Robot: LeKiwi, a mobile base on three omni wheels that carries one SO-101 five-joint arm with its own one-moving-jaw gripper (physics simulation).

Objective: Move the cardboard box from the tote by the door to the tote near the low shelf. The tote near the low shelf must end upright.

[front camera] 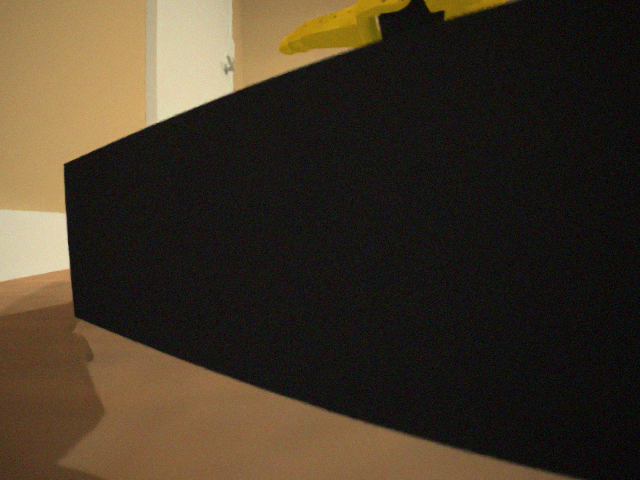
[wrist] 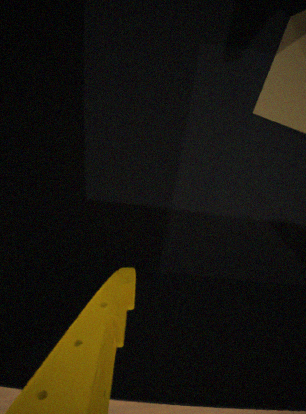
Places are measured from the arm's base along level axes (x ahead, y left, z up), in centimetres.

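Pixels of known places: hand, tool point: (wrist: 134,283).
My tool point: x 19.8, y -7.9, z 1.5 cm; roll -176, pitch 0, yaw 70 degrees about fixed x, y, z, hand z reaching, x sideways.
Observation:
Ahead of a thing's pixels: the offset from my tool point to its top centre. "pt": to the spot under its first point. Level surfaces: height alone.
A black tote {dy +6.2, dx +3.0, dz -0.5 cm} (front camera: 310,232) (wrist: 40,150) fills much of the front camera view, standing on the floor with a door behind it. The cardboard box {pt dy +8.1, dx -2.4, dz -7.6 cm} (wrist: 285,85), flat and tan, shows at the upper right of the wrist view, inside the dark tote; part of it is cut off by the picture edge. My gripper (wrist: 127,280) is fully open and empty: one notched yellow jaw shows, pointing over the dark tote interior, to the lower left of the box and apart from it. In the front camera view, yellow gripper parts show above the tote's rim. The low shelf does not show.
A white door (front camera: 191,56) with a handle stands behind the tote, beside a tan wall (front camera: 72,103) with a white baseboard (front camera: 31,242). Brown floor {dz -10.5 cm} (front camera: 206,413) runs along the tote's near side, with a dark shadow at the left.

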